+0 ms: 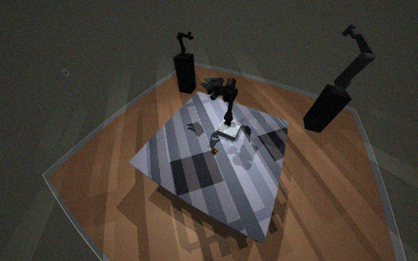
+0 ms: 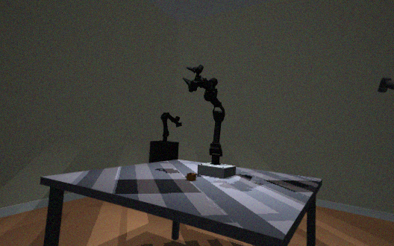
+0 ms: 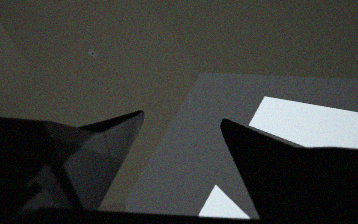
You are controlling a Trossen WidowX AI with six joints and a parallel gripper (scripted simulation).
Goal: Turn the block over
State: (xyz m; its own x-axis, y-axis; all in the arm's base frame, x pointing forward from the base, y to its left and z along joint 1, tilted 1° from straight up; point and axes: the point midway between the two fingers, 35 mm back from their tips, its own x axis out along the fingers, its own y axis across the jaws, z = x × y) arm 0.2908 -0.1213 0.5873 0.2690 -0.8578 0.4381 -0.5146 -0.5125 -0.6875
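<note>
My gripper tip is now 60 mm short of the orange-brown block, 110 mm to the right of it and 650 mm above it.
</note>
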